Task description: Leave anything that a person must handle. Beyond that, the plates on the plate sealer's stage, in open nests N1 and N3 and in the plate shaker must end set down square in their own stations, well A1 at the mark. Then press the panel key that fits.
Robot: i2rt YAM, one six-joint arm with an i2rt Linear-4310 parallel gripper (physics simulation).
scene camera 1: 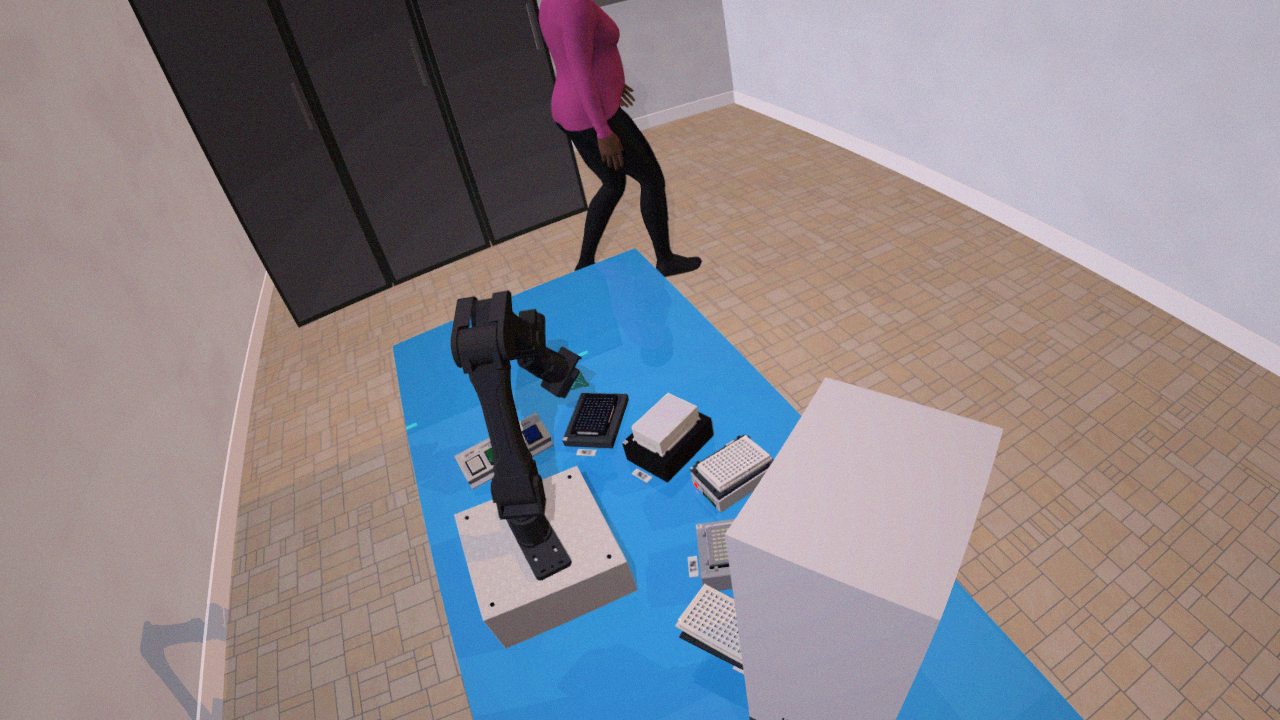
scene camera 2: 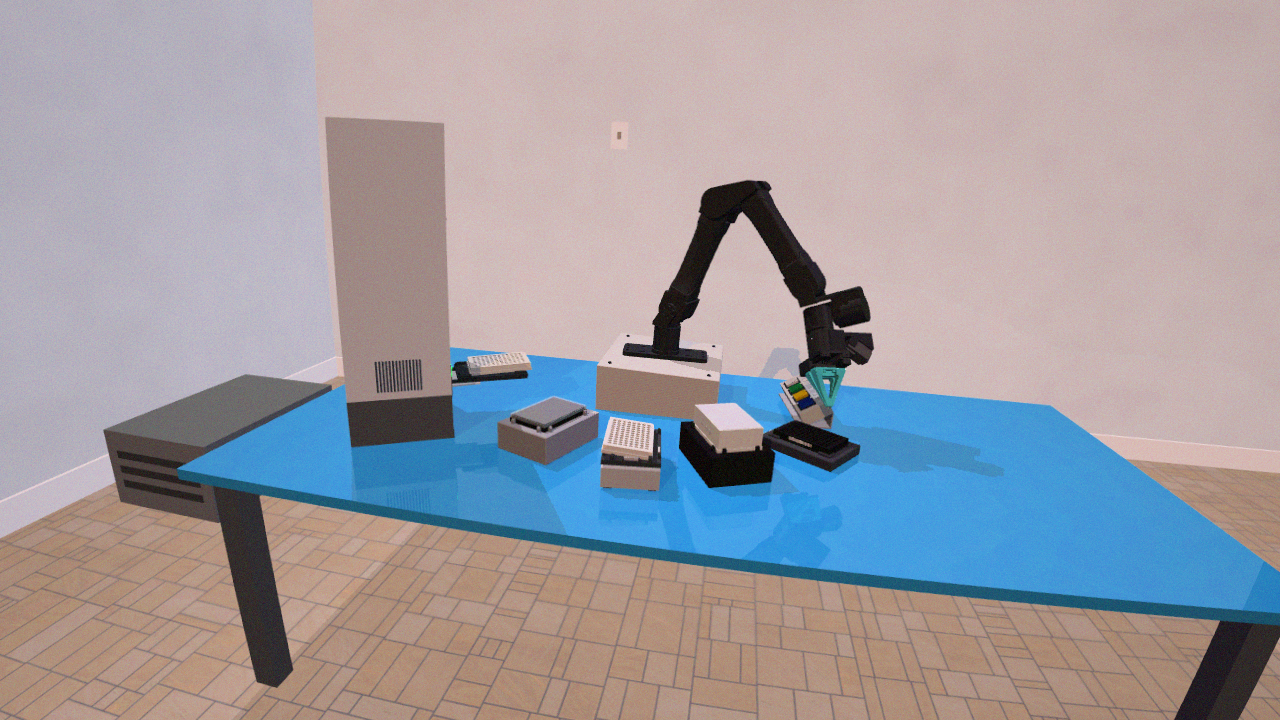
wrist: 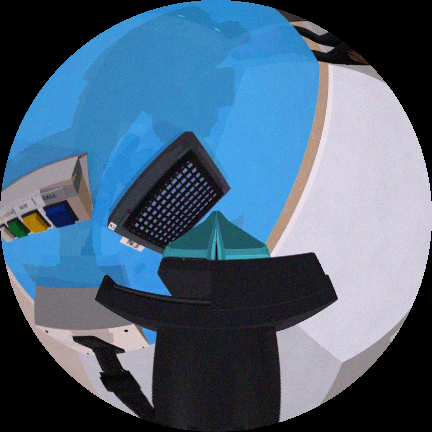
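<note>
My gripper [scene camera 1: 581,381] [scene camera 2: 830,401] [wrist: 215,216] is shut and empty, above the table near nest N3 [scene camera 1: 572,440] [scene camera 2: 827,460] [wrist: 150,170]. A black plate [scene camera 1: 597,415] [wrist: 175,197] lies in that nest, apparently square. The A1 mark [wrist: 112,226] is at its left corner in the wrist view. A white block [scene camera 1: 664,420] [scene camera 2: 727,424] is on a black nest [scene camera 1: 669,458] [scene camera 2: 738,467]. A white plate [scene camera 1: 733,461] [scene camera 2: 630,434] sits on a device. A grey station [scene camera 1: 704,537] [scene camera 2: 547,438] and another white plate [scene camera 1: 709,617] [scene camera 2: 498,361] are beyond. The key panel [scene camera 1: 466,465] [wrist: 75,192] has blue [wrist: 61,215], yellow [wrist: 35,223] and green [wrist: 17,228] keys.
A tall white tower [scene camera 1: 859,483] [scene camera 2: 393,259] hides parts of two stations in scene camera 1. The arm's pale base box [scene camera 1: 563,604] [scene camera 2: 657,389] stands behind the stations. A person in pink [scene camera 1: 586,80] is just beyond the table's far end.
</note>
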